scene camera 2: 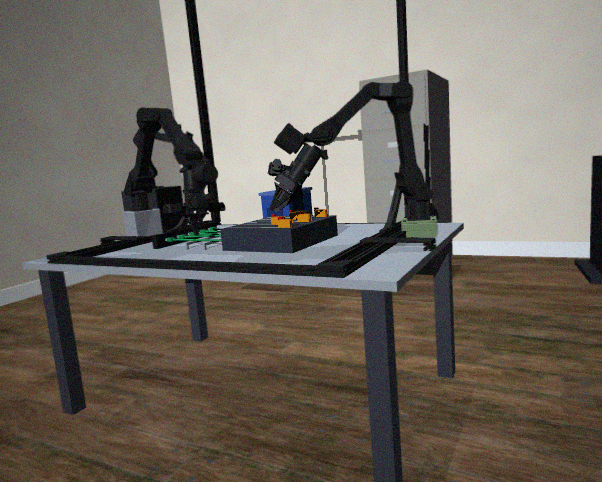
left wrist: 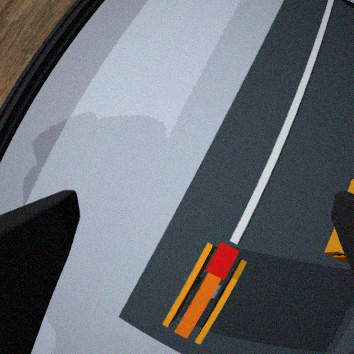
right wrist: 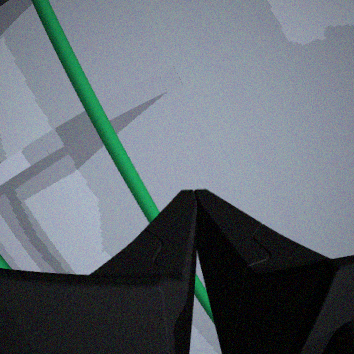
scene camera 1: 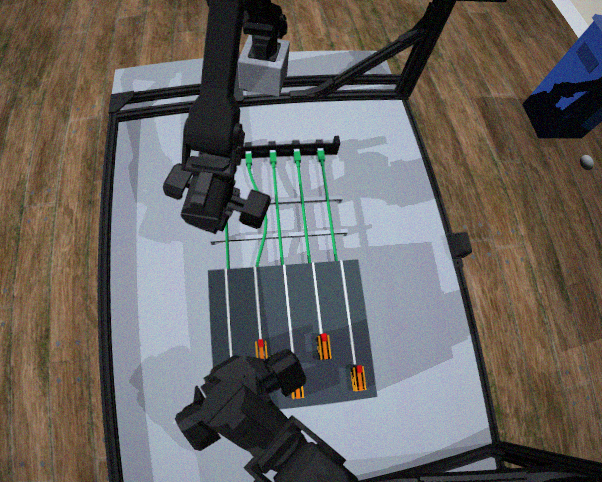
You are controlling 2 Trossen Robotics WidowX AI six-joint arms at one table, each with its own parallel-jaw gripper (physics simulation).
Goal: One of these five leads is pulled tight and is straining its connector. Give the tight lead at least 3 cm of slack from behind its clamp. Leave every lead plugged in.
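Frame: origin at the left arm's base, x ahead, y left, z up, level; metres.
Seen in the pictures: left gripper, fingertip midpoint: (scene camera 2: 273, 210) (left wrist: 210, 205); right gripper, fingertip midpoint: (scene camera 2: 196, 235) (right wrist: 193, 202); left arm's base, link origin: (scene camera 2: 419, 218); right arm's base, link origin: (scene camera 2: 141, 210) (scene camera 1: 264, 50).
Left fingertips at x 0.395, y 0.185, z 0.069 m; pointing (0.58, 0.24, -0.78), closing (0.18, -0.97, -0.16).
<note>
Pixels of each thing's top centre, then the offset from my left fingertips to it. "*": a spot on its surface instead.
- black clamp bar, surface spot: (scene camera 1: 290, 148) * 0.280 m right, 0.391 m ahead, 0.085 m down
- second lead, surface spot: (scene camera 1: 265, 230) * 0.162 m right, 0.231 m ahead, 0.089 m down
- leftmost lead, surface spot: (right wrist: 98, 116) (scene camera 1: 226, 237) * 0.086 m right, 0.245 m ahead, 0.089 m down
- leftmost connector, top centre: (left wrist: 203, 295) (scene camera 2: 285, 219) 0.002 m right, 0.033 m back, 0.026 m down
Five green leads run from a black clamp bar (scene camera 1: 290, 148) to a dark grey board (scene camera 1: 333, 306) (scene camera 2: 275, 239) and go on as white lines to orange connectors with red tips (scene camera 1: 324, 345). The second lead (scene camera 1: 265, 230) bows sideways; the others look straight. My right gripper (scene camera 1: 218, 215) (scene camera 2: 199, 215) (right wrist: 193, 202) is shut and empty, low over the leftmost lead (scene camera 1: 227, 249) (right wrist: 98, 116), which passes under its fingers. My left gripper (scene camera 1: 244, 378) (scene camera 2: 277, 203) (left wrist: 210, 205) is open and empty above the leftmost connector (left wrist: 199, 305), which it hides in scene camera 1.
Two thin grey rods (scene camera 1: 285, 203) (scene camera 1: 280, 236) cross the leads between clamp bar and board. A black frame (scene camera 1: 105, 287) rims the table. A blue bin (scene camera 2: 268, 201) and a grey cabinet (scene camera 2: 438, 143) stand behind the table.
</note>
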